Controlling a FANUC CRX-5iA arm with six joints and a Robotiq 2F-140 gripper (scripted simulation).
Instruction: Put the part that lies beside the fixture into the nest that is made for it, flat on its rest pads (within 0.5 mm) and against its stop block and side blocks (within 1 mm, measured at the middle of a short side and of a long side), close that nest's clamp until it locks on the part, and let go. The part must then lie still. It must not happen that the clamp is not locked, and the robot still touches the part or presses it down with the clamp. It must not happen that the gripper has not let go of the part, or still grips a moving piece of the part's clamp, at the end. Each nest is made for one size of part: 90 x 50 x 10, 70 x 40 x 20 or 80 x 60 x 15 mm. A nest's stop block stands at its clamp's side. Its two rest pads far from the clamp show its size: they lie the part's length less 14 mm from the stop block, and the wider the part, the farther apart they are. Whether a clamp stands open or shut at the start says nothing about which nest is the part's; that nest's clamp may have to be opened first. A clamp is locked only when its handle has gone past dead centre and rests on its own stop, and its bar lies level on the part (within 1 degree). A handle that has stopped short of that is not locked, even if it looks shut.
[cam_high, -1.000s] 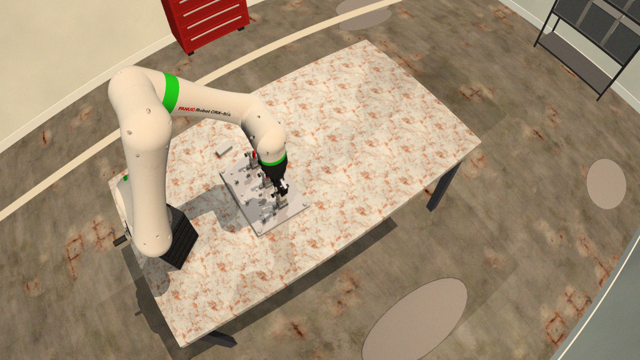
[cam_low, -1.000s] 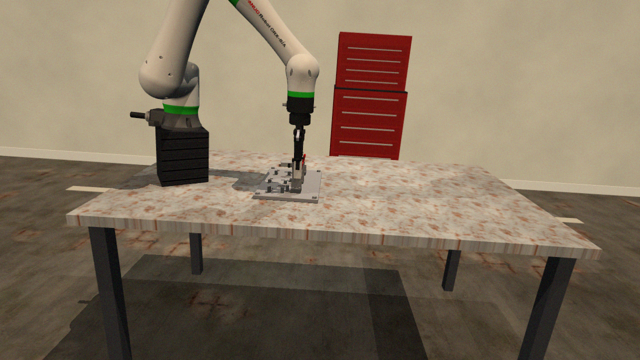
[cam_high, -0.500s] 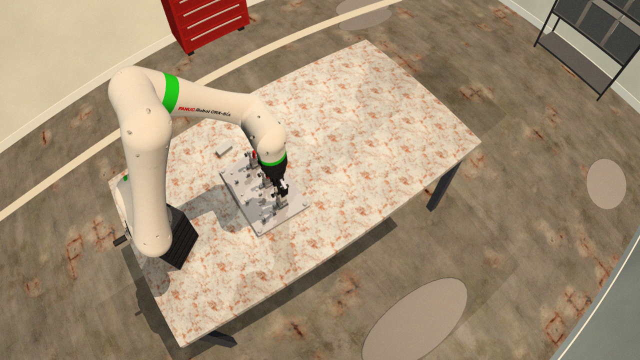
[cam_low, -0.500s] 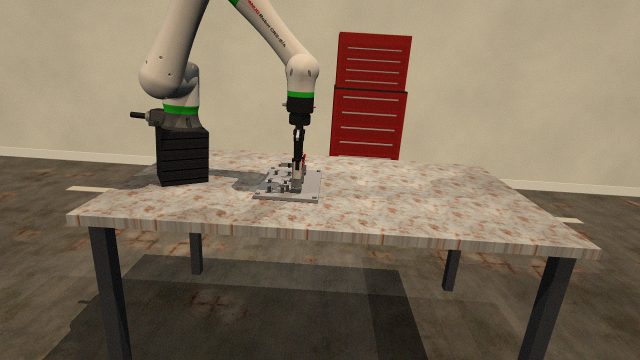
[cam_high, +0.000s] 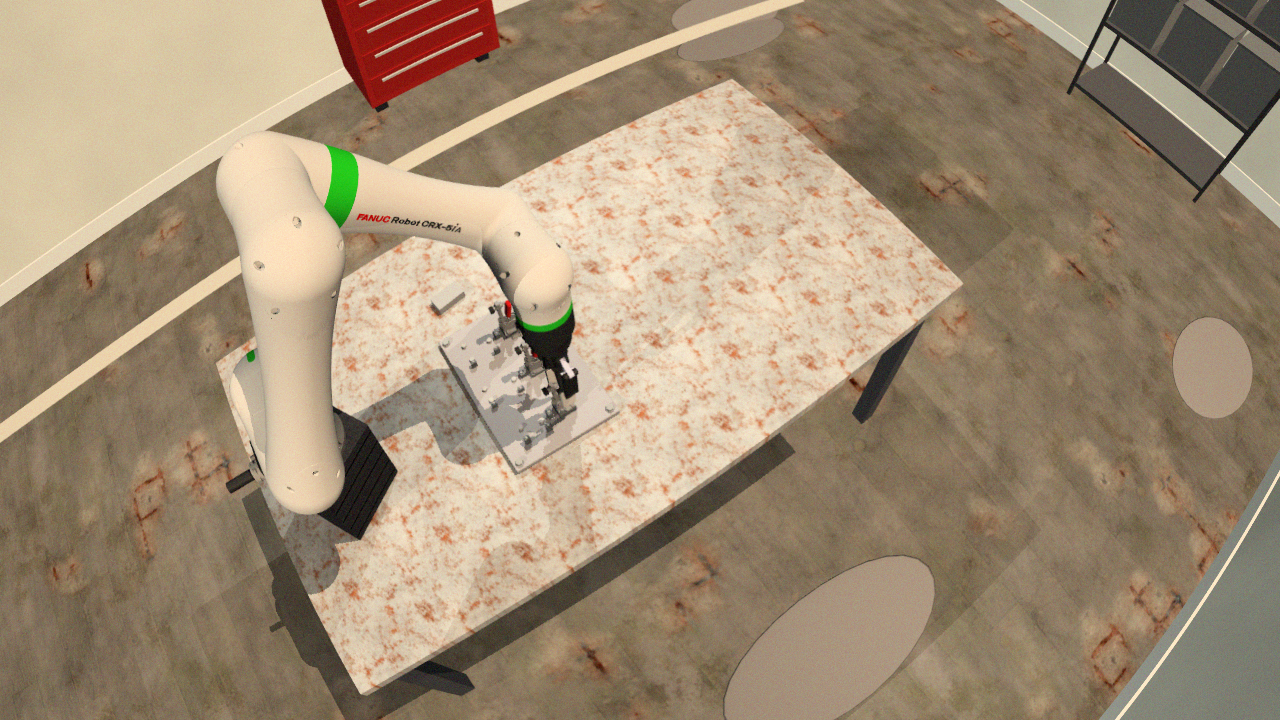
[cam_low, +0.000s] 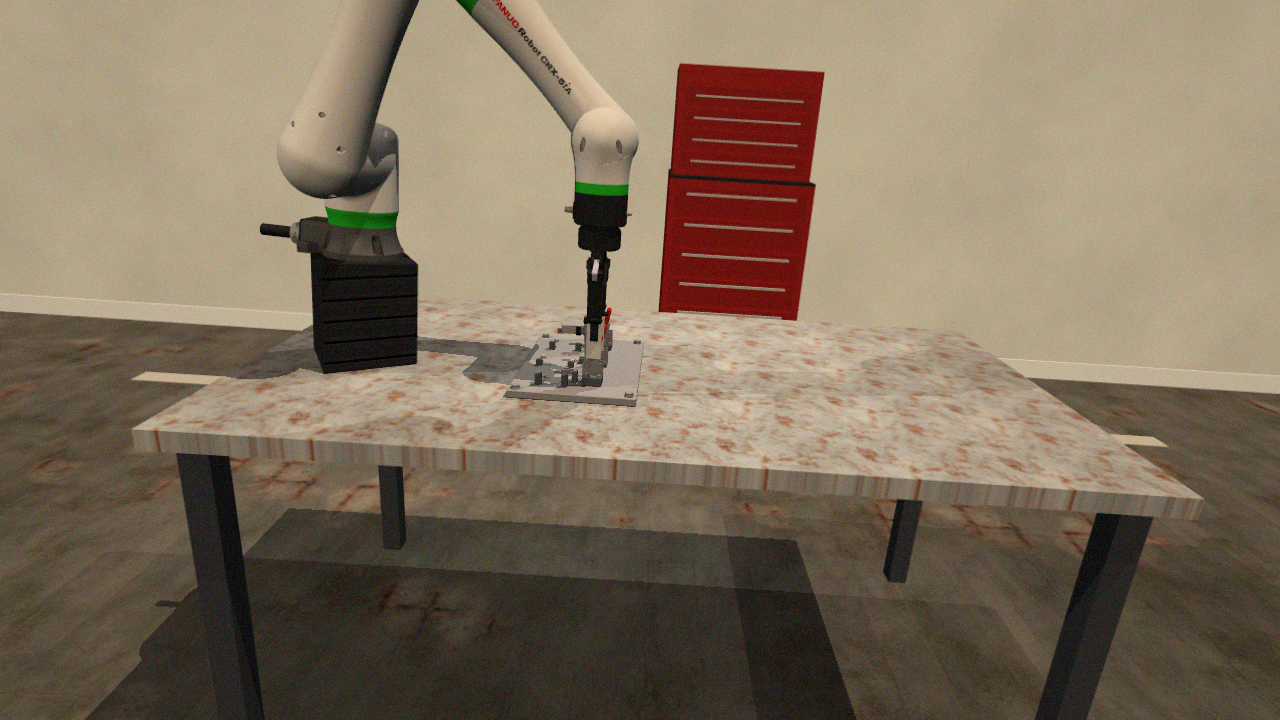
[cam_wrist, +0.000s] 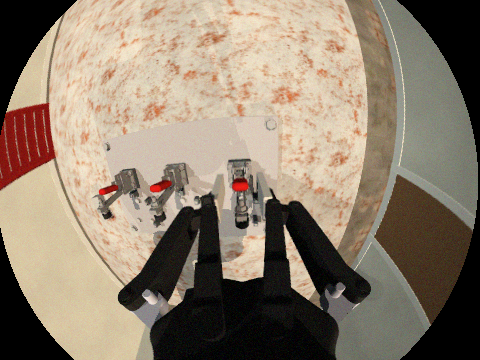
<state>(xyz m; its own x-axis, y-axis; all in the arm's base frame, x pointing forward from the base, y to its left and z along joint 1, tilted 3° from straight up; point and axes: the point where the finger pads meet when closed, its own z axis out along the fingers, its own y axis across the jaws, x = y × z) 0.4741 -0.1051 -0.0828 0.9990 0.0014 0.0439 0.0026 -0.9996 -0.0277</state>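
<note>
The grey block is 380 mm to the left of my hand, 100 mm below it and 80 mm behind it. Also, from my hand: plate (110 mm to the left, 100 mm below, 30 mm behind).
</note>
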